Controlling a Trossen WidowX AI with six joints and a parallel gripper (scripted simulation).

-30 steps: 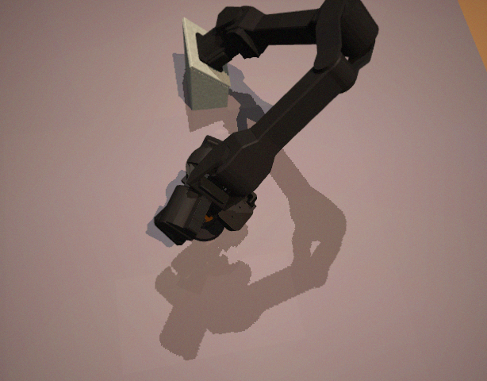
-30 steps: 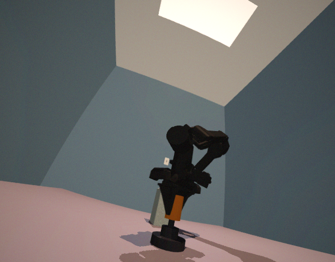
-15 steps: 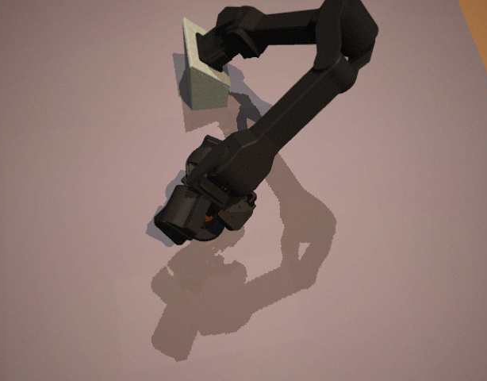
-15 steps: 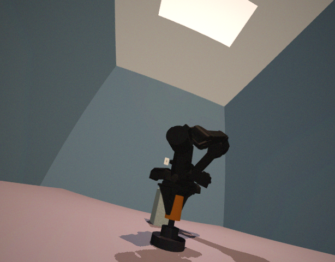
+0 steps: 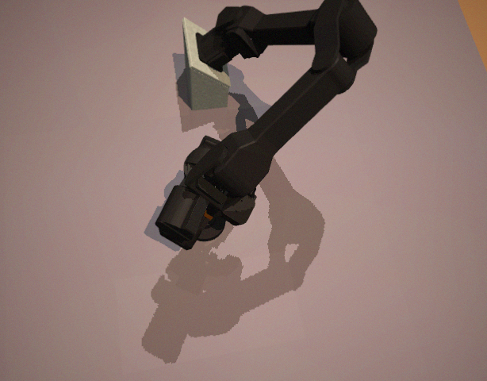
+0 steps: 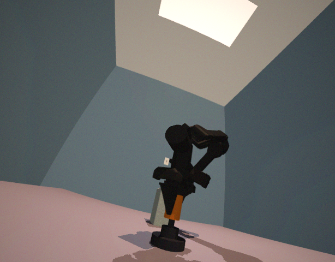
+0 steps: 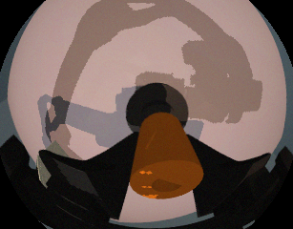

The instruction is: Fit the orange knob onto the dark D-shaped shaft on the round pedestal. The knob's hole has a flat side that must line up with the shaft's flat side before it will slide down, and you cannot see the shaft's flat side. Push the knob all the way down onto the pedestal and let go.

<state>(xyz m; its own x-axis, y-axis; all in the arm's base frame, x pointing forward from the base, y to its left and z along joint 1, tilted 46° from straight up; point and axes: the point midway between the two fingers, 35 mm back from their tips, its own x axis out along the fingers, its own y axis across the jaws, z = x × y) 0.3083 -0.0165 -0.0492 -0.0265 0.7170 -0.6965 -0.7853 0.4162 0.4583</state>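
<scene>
Right now my gripper tip is 2 cm below the orange knob. The rest, counted from my gripper tip: round pedestal: 4 cm below.
</scene>
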